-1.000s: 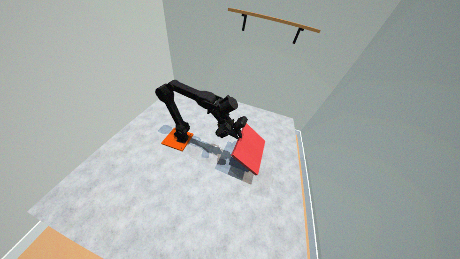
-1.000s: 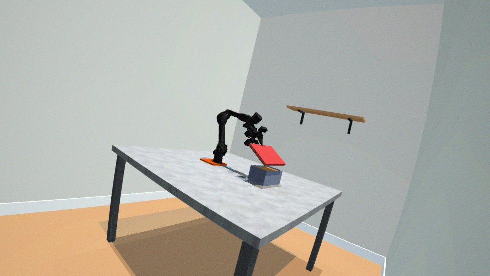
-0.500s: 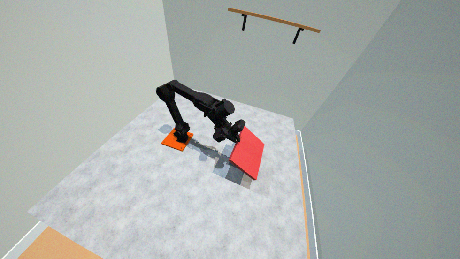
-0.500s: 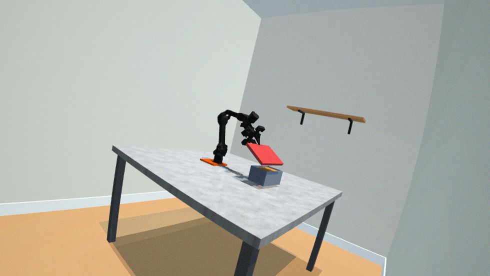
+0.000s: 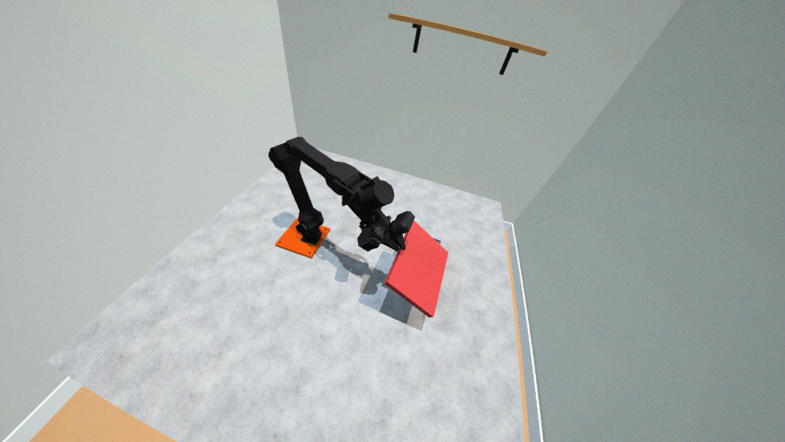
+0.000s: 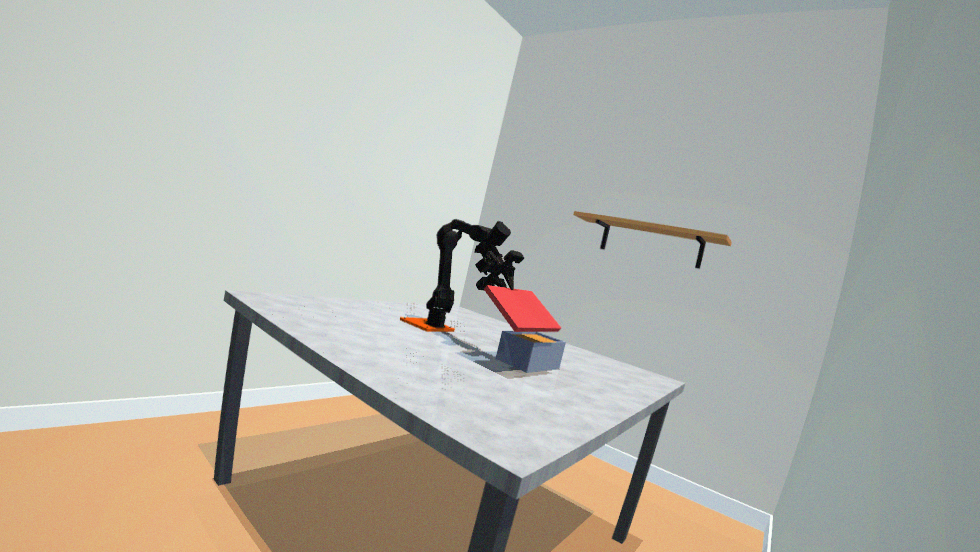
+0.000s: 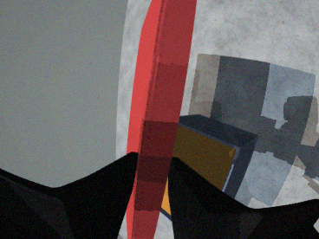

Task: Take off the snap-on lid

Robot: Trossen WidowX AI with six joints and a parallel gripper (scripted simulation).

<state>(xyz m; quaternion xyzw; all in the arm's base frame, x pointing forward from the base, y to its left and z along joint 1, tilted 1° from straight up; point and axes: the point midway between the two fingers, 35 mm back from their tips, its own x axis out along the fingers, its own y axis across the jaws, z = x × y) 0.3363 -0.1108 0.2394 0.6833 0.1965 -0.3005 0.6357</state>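
Right now my gripper tip is 70 mm short of the red lid, 40 mm above it and 10 mm to the left of it. Also, from my gripper tip: storage box (180 mm below, 110 mm to the left, 80 mm ahead).
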